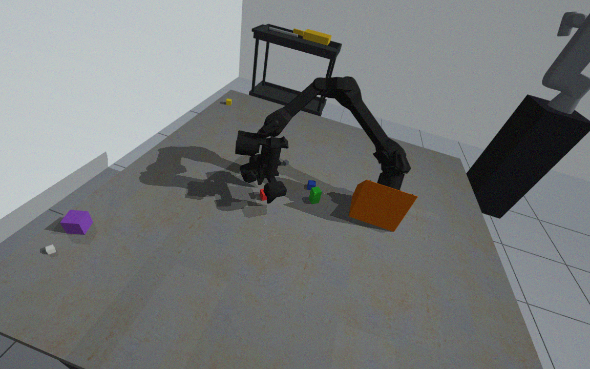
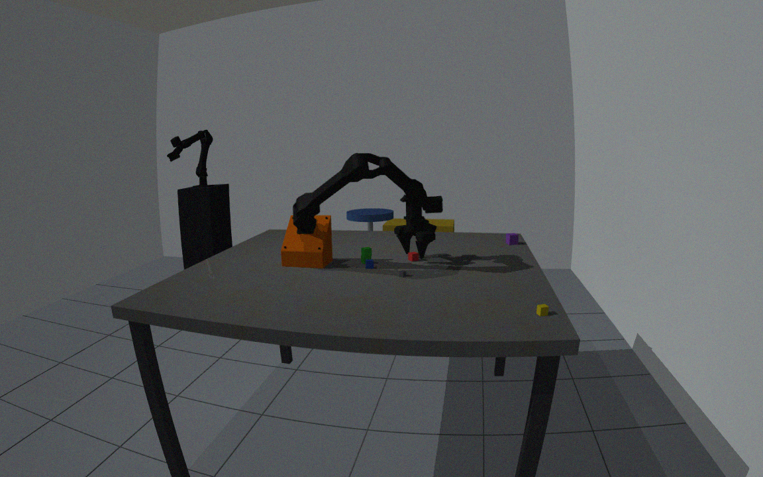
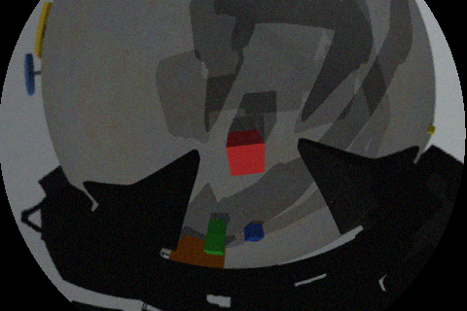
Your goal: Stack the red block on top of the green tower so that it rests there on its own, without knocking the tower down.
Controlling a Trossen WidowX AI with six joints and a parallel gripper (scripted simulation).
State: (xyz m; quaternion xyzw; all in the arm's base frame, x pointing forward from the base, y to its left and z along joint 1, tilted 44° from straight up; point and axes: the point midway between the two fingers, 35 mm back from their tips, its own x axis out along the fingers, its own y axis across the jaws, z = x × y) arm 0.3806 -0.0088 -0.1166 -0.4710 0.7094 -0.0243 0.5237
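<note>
The red block is right at my gripper tip. Round my gripper tip: purple cube (400 mm ahead, 320 mm to the left, 10 mm above); then dark piece (10 mm behind, 210 mm to the right, 10 mm below); then blue block (140 mm behind, 120 mm to the right).
</note>
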